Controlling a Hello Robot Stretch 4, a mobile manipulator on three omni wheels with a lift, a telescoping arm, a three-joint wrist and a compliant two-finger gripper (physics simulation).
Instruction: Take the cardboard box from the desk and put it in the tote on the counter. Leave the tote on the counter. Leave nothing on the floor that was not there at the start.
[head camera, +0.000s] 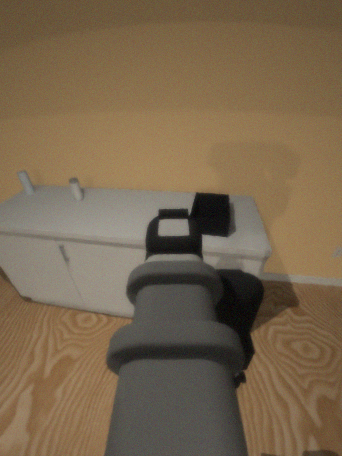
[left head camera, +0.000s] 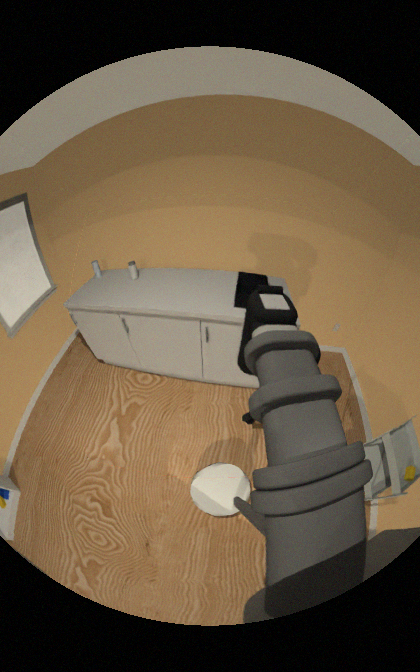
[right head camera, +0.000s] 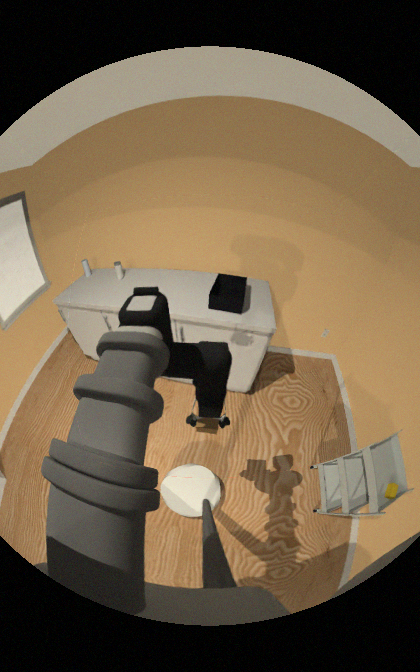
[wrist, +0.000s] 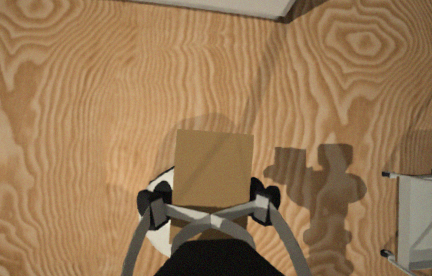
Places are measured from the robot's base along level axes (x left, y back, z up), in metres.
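Pixels of known places: gripper, fingertip midpoint: (wrist: 209, 194).
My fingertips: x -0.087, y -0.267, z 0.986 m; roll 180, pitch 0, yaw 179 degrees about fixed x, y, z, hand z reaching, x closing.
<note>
Ahead of a thing's pixels: the offset from my fingertips to its top centre. Level surfaces: height alone.
The brown cardboard box @(dx -0.002, dy -0.015, dz +0.050 m) (wrist: 214, 167) (right head camera: 207, 426) is between the two fingertips of my gripper (wrist: 209, 194) (right head camera: 208, 421), which is shut on it. They hang over the wooden floor, in front of the counter and lower than its top in the right head view. The black open tote @(dx -0.120, dy -0.833, dz -0.004 m) (head camera: 212, 215) (left head camera: 251, 289) (right head camera: 228, 294) stands upright on the right part of the white counter @(dz -0.104 m) (head camera: 115, 212) (left head camera: 185, 290) (right head camera: 170, 287). My arm hides part of the tote in the left head view. The desk cannot be made out in these views.
Two small cylinders @(dx +1.218, dy -1.273, dz +0.066 m) (head camera: 26, 183) @(dx +0.777, dy -1.151, dz +0.044 m) (head camera: 76, 189) stand at the counter's left end. A grey shelf rack (right head camera: 371, 480) with a yellow item stands at the right. A round white disc (right head camera: 187, 490) is low over the floor, near my arm. A wall is behind the counter.
</note>
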